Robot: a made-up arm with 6 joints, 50 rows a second.
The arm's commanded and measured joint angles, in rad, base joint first. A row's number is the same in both.
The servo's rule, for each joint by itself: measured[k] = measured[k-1] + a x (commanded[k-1-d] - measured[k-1]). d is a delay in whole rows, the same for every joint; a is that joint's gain. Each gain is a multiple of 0.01, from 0.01 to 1. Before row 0 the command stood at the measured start. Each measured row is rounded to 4 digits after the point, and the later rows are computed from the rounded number. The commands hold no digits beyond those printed.
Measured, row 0:
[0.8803, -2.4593, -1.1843, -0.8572, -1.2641, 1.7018]
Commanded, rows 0 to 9:
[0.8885, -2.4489, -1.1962, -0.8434, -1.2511, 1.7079]
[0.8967, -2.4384, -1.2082, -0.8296, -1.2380, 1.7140]
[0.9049, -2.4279, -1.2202, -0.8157, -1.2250, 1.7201]
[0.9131, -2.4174, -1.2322, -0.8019, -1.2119, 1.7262]
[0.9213, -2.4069, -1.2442, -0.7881, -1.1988, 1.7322]
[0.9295, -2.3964, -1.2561, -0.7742, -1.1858, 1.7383]
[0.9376, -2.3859, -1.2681, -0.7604, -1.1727, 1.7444]
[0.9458, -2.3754, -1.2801, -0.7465, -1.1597, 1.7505]
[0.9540, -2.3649, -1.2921, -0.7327, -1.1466, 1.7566]
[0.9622, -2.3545, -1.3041, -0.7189, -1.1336, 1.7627]
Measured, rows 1 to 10:
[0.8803, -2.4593, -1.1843, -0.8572, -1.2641, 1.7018]
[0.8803, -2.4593, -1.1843, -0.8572, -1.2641, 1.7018]
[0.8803, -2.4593, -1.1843, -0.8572, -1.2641, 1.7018]
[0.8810, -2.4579, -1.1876, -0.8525, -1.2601, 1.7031]
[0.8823, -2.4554, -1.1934, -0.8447, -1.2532, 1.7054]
[0.8841, -2.4518, -1.2009, -0.8348, -1.2445, 1.7085]
[0.8864, -2.4473, -1.2097, -0.8236, -1.2344, 1.7122]
[0.8892, -2.4420, -1.2194, -0.8115, -1.2234, 1.7164]
[0.8924, -2.4361, -1.2297, -0.7988, -1.2117, 1.7210]
[0.8960, -2.4296, -1.2405, -0.7857, -1.1996, 1.7259]
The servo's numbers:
d 3
a 0.08 0.13 0.28 0.34 0.31 0.21

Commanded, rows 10 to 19:
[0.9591, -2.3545, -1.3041, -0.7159, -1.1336, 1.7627]
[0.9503, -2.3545, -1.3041, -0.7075, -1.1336, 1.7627]
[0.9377, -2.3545, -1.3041, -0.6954, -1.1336, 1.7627]
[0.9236, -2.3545, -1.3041, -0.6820, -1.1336, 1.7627]
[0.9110, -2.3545, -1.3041, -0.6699, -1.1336, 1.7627]
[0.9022, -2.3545, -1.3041, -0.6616, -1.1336, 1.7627]
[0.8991, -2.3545, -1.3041, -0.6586, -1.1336, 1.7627]
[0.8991, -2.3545, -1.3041, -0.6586, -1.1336, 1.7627]
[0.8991, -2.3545, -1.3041, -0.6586, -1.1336, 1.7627]
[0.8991, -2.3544, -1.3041, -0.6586, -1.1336, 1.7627]
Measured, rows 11 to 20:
[0.9000, -2.4226, -1.2516, -0.7724, -1.1872, 1.7311]
[0.9043, -2.4151, -1.2629, -0.7589, -1.1746, 1.7365]
[0.9089, -2.4072, -1.2744, -0.7453, -1.1619, 1.7420]
[0.9129, -2.4003, -1.2827, -0.7353, -1.1531, 1.7463]
[0.9159, -2.3943, -1.2887, -0.7258, -1.1471, 1.7497]
[0.9176, -2.3891, -1.2930, -0.7155, -1.1429, 1.7524]
[0.9181, -2.3846, -1.2961, -0.7041, -1.1400, 1.7546]
[0.9175, -2.3807, -1.2983, -0.6925, -1.1380, 1.7563]
[0.9163, -2.3773, -1.2999, -0.6820, -1.1366, 1.7576]
[0.9149, -2.3743, -1.3011, -0.6740, -1.1357, 1.7587]

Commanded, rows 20 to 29:
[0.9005, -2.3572, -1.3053, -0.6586, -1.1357, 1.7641]
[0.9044, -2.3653, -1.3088, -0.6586, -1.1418, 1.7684]
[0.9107, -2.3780, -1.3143, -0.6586, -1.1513, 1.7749]
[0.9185, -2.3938, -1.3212, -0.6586, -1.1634, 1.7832]
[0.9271, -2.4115, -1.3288, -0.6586, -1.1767, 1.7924]
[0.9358, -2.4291, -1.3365, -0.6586, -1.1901, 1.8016]
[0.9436, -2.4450, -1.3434, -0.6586, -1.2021, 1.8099]
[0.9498, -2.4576, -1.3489, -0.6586, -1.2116, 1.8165]
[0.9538, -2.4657, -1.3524, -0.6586, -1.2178, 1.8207]
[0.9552, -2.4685, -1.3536, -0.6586, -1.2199, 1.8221]
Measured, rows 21 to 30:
[0.9136, -2.3717, -1.3019, -0.6688, -1.1350, 1.7595]
[0.9124, -2.3695, -1.3025, -0.6653, -1.1346, 1.7602]
[0.9113, -2.3675, -1.3029, -0.6630, -1.1343, 1.7607]
[0.9104, -2.3662, -1.3036, -0.6615, -1.1347, 1.7614]
[0.9099, -2.3661, -1.3051, -0.6605, -1.1369, 1.7629]
[0.9100, -2.3676, -1.3077, -0.6599, -1.1414, 1.7654]
[0.9107, -2.3710, -1.3115, -0.6595, -1.1482, 1.7691]
[0.9120, -2.3763, -1.3163, -0.6592, -1.1570, 1.7740]
[0.9139, -2.3832, -1.3220, -0.6590, -1.1673, 1.7798]
[0.9163, -2.3912, -1.3280, -0.6589, -1.1781, 1.7861]

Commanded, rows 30 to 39:
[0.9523, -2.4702, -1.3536, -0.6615, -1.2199, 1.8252]
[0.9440, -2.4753, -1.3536, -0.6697, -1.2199, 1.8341]
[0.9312, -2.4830, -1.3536, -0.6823, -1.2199, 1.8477]
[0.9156, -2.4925, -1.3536, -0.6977, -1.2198, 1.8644]
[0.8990, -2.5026, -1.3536, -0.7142, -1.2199, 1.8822]
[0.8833, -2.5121, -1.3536, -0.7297, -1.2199, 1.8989]
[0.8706, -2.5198, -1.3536, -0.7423, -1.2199, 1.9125]
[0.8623, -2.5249, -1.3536, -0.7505, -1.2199, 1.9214]
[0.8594, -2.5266, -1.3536, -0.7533, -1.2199, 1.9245]
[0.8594, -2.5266, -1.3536, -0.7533, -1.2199, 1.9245]
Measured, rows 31 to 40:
[0.9190, -2.3998, -1.3339, -0.6588, -1.1885, 1.7925]
[0.9218, -2.4084, -1.3391, -0.6587, -1.1976, 1.7984]
[0.9245, -2.4162, -1.3432, -0.6587, -1.2045, 1.8034]
[0.9267, -2.4232, -1.3461, -0.6597, -1.2093, 1.8080]
[0.9281, -2.4300, -1.3482, -0.6631, -1.2126, 1.8135]
[0.9283, -2.4369, -1.3497, -0.6696, -1.2149, 1.8207]
[0.9273, -2.4441, -1.3508, -0.6792, -1.2164, 1.8299]
[0.9250, -2.4517, -1.3516, -0.6911, -1.2175, 1.8409]
[0.9217, -2.4596, -1.3522, -0.7042, -1.2182, 1.8531]
[0.9176, -2.4674, -1.3526, -0.7172, -1.2187, 1.8656]

